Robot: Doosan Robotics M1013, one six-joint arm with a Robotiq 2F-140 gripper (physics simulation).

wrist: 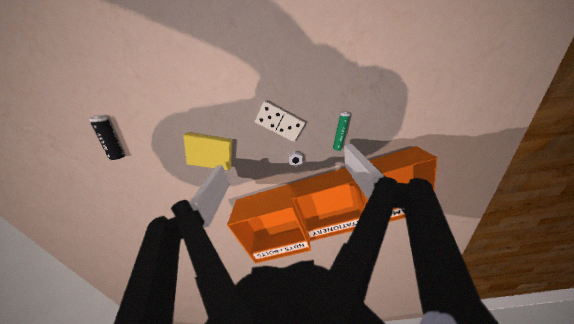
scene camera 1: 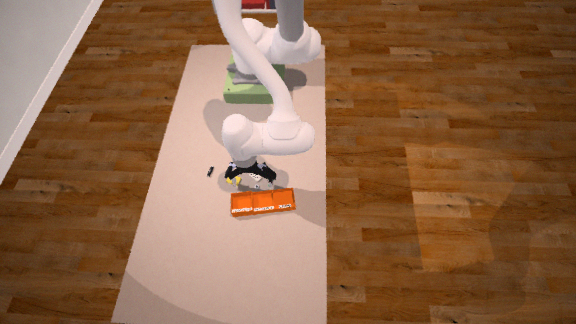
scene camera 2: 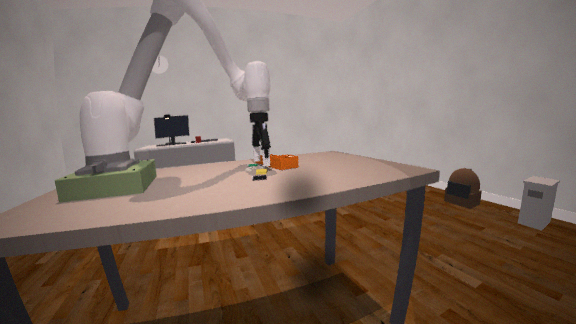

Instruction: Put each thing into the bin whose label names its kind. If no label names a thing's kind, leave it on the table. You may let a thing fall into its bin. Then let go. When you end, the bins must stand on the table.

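Places are measured from the arm's base along level axes (x ahead, y left, z up), in centimetres.
Where they show: gripper, fingertip midpoint: (wrist: 284, 165) (scene camera 1: 253, 184) (scene camera 2: 261, 163); arm's base at its link origin: (scene camera 2: 109, 168).
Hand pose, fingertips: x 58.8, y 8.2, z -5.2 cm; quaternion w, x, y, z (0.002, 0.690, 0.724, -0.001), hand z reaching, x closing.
Each offset is from my fingertips to the centre of the thing. Level surfaces: height alone.
My gripper (scene camera 1: 252, 183) (scene camera 2: 262, 160) (wrist: 284, 165) is open and empty, low over the table. A nut {dx +0.2, dy +1.4, dz -1.7 cm} (scene camera 1: 257, 186) (wrist: 296, 159) lies between the fingertips in the wrist view. A domino {dx -4.7, dy +0.1, dz -1.7 cm} (scene camera 1: 255, 176) (wrist: 280, 121) lies behind it. A yellow pad {dx -2.2, dy -8.9, dz -1.6 cm} (scene camera 1: 233, 180) (scene camera 2: 261, 171) (wrist: 207, 151) lies by the left fingertip, which overlaps its corner. A green battery {dx -2.7, dy +7.0, dz -1.6 cm} (scene camera 2: 253, 165) (wrist: 342, 131) lies by the right fingertip. A black battery {dx -5.4, dy -19.7, dz -1.4 cm} (scene camera 1: 210, 171) (scene camera 2: 259, 178) (wrist: 107, 138) lies far left. Three joined orange bins {dx +7.3, dy +5.4, dz +0.2 cm} (scene camera 1: 294, 200) (scene camera 2: 285, 163) (wrist: 260, 202) stand upright; two labels read NUTS+BOLTS and STATIONERY, the third is mostly hidden.
The bins stand close to the nut, and the right finger overlaps them in the wrist view. The arm stands on a green base (scene camera 1: 247, 95) (scene camera 2: 105, 185) on the table {dz -2.1 cm} (scene camera 1: 225, 270) (scene camera 2: 350, 172). A desk with a monitor (scene camera 2: 171, 127) stands in the background.
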